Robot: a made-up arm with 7 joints.
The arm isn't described. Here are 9 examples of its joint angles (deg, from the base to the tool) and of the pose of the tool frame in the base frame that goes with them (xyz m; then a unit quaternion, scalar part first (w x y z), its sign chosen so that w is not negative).
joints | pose
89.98 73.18 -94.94 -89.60 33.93 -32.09 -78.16 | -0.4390 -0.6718 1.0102 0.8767 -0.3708 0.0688 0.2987
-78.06 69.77 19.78 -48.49 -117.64 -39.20 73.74 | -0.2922 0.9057 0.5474 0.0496 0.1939 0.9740 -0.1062
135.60 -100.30 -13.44 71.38 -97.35 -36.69 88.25 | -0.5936 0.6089 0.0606 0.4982 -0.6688 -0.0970 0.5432
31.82 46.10 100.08 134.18 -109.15 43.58 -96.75 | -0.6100 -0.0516 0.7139 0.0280 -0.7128 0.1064 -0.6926
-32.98 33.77 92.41 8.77 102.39 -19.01 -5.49 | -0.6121 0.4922 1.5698 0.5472 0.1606 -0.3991 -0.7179
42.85 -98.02 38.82 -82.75 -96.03 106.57 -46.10 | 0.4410 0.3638 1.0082 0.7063 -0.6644 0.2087 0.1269
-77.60 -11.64 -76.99 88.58 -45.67 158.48 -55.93 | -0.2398 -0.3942 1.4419 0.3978 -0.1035 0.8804 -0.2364
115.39 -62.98 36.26 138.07 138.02 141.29 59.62 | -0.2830 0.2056 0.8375 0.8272 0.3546 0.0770 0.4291
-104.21 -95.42 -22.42 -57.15 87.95 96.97 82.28 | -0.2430 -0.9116 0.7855 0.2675 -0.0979 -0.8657 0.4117
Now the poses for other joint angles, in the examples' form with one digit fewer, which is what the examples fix.
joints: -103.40 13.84 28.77 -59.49 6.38 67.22 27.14
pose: -0.191 0.545 1.292 0.301 -0.864 -0.172 0.366
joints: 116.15 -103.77 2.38 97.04 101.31 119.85 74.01
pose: -0.177 0.331 0.245 0.762 0.511 0.021 0.397
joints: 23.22 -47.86 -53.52 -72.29 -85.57 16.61 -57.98
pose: 0.162 0.563 1.227 0.854 -0.398 0.192 -0.273
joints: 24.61 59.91 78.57 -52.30 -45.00 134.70 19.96
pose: -0.468 -0.621 0.885 0.307 0.102 0.907 0.268
